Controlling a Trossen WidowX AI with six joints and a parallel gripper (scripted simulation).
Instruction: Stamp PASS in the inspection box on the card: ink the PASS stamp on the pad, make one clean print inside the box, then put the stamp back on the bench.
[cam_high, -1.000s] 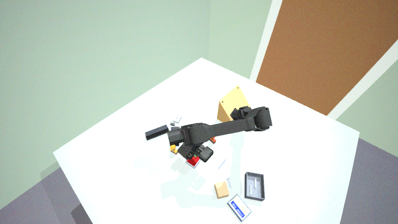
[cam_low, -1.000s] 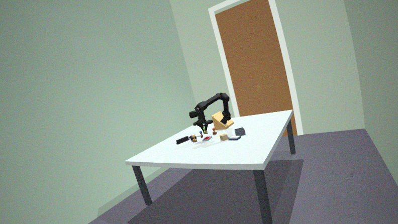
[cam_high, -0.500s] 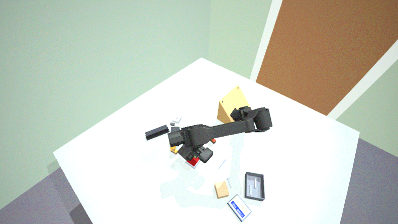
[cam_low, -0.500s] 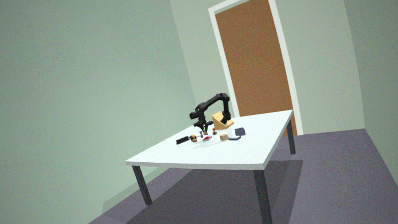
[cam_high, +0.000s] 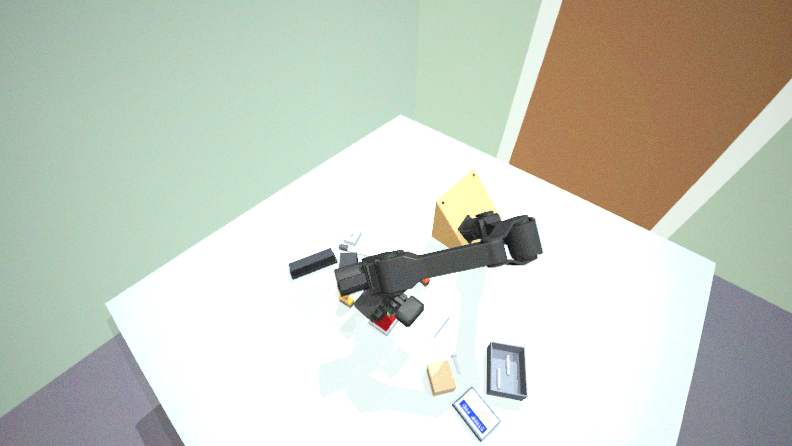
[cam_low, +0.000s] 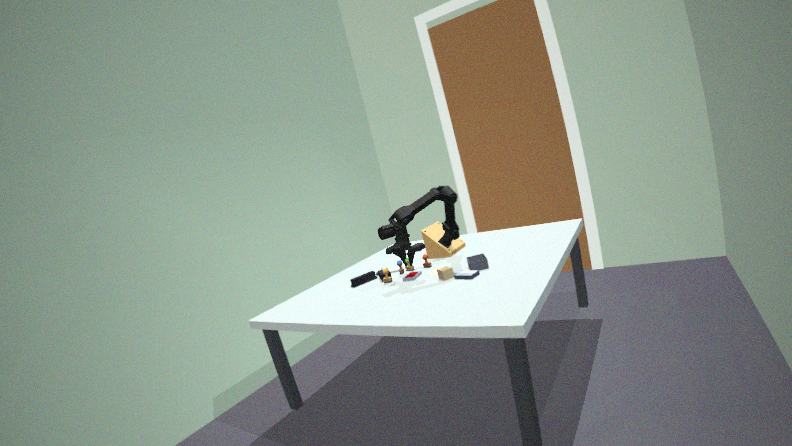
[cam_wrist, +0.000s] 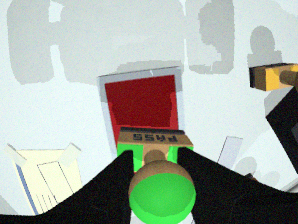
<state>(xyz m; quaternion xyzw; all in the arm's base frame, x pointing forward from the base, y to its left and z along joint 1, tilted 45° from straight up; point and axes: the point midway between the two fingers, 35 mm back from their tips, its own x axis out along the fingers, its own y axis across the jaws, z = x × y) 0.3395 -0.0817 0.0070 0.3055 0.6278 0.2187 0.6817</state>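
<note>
Right now the red ink pad is 50 mm below my gripper tip. From my gripper tip the other things lie so: pale card 110 mm to the left, 70 mm behind, 60 mm below; then yellow-knobbed stamp 110 mm to the right, 40 mm below, 30 mm ahead; then blue-knobbed stamp 100 mm to the right, 100 mm behind, 40 mm below.
</note>
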